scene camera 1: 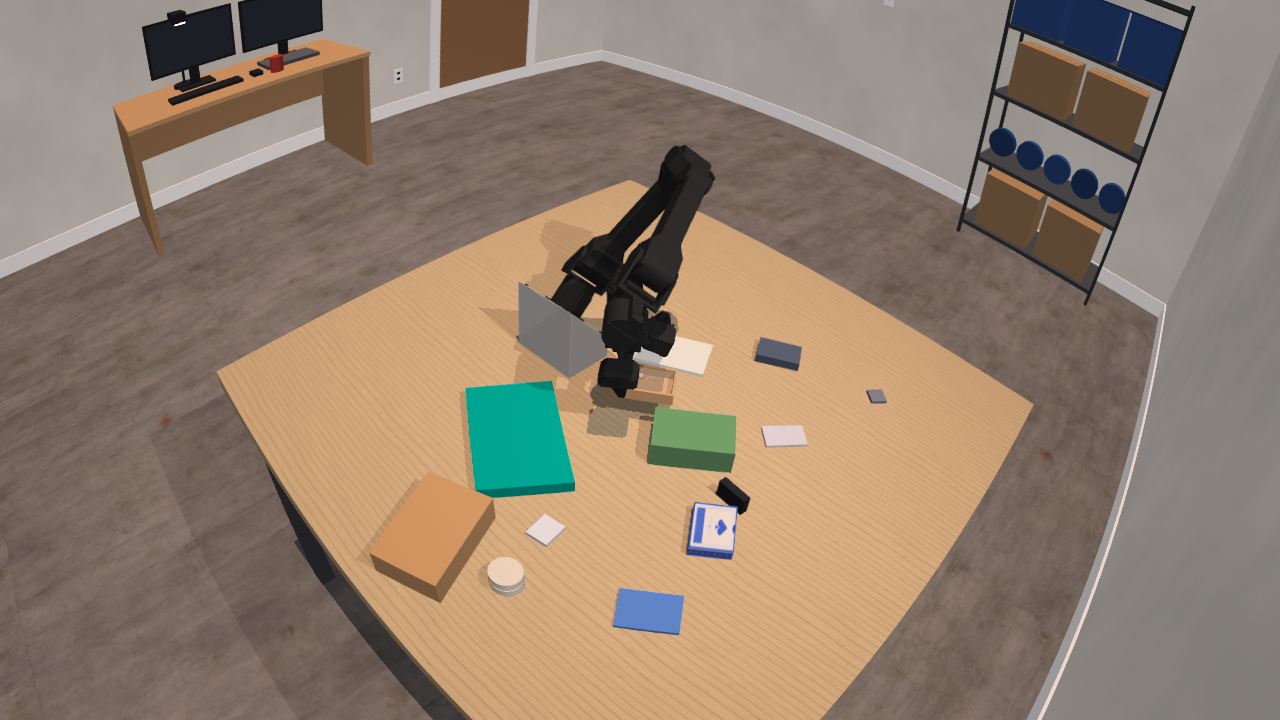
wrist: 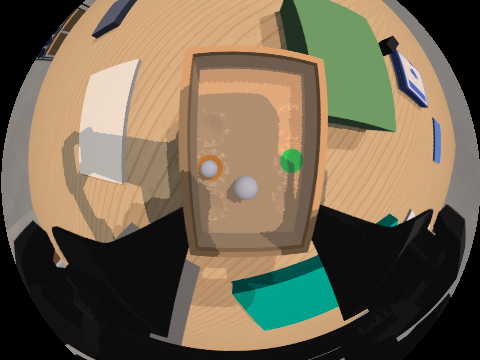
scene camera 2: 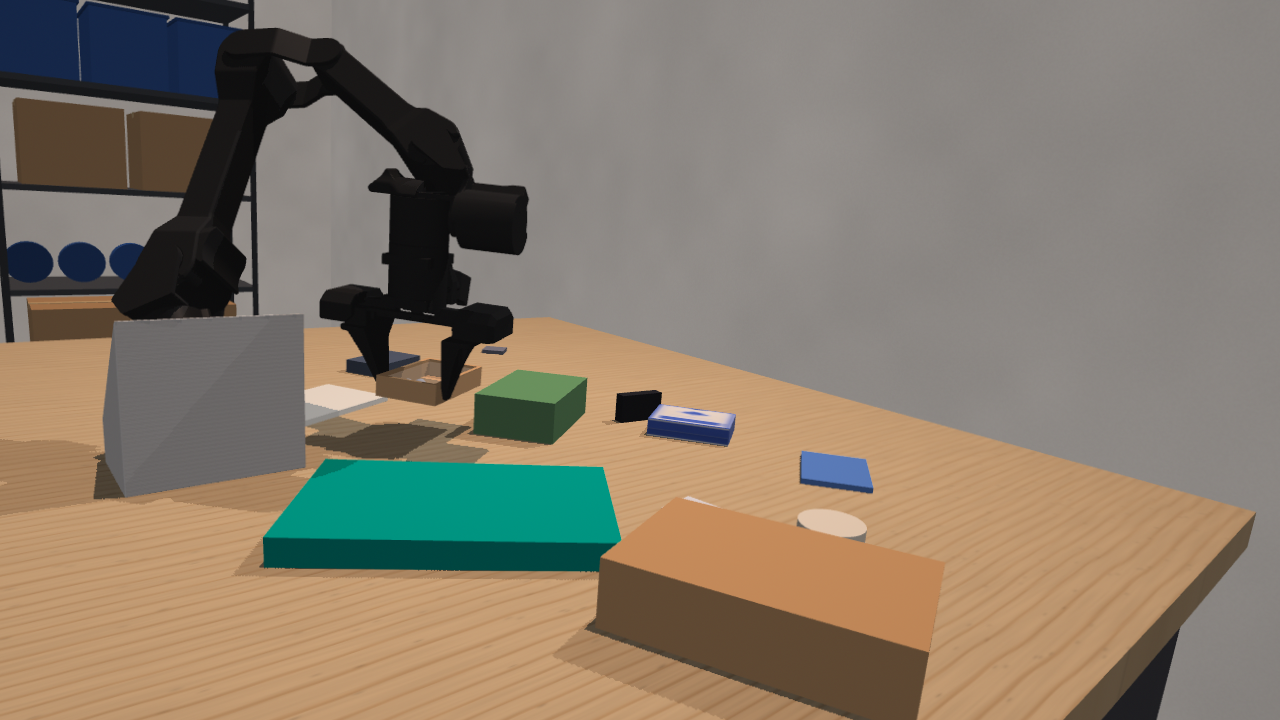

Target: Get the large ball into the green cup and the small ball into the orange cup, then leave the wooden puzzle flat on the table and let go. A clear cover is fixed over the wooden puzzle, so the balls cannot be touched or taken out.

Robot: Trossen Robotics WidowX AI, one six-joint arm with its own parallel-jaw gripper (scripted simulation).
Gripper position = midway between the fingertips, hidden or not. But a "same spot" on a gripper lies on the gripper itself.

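A teal slab shows in scene camera 1 (pixel 518 448), and I see it in the wrist view (pixel 293 294) and in scene camera 2 (pixel 351 514) as well. My gripper is visible in scene camera 1 (pixel 623 382), in the wrist view and in scene camera 2. On my gripper (scene camera 2: pixel 370 332) and (wrist: pixel 162 321) are the same spot. There is also a wooden puzzle, which scene camera 2 (pixel 420 382) shows, as do scene camera 1 and the wrist view. For the wooden puzzle (wrist: pixel 253 121) and (scene camera 1: pixel 653 380) are the same spot.
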